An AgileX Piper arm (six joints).
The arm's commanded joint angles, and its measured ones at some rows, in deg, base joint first. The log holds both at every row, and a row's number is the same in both.
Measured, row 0: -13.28 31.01 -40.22 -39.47 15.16 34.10
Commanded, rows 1 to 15: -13.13 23.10 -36.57 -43.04 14.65 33.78; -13.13 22.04 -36.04 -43.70 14.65 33.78; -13.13 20.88 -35.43 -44.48 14.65 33.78; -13.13 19.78 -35.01 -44.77 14.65 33.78; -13.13 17.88 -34.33 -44.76 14.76 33.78; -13.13 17.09 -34.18 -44.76 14.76 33.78; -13.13 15.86 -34.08 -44.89 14.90 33.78; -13.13 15.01 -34.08 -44.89 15.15 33.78; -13.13 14.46 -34.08 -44.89 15.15 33.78; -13.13 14.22 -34.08 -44.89 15.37 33.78; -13.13 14.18 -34.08 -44.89 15.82 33.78; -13.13 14.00 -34.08 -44.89 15.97 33.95; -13.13 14.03 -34.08 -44.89 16.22 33.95; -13.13 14.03 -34.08 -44.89 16.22 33.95; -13.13 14.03 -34.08 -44.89 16.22 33.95
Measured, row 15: -13.28 14.47 -34.46 -44.42 15.84 34.10
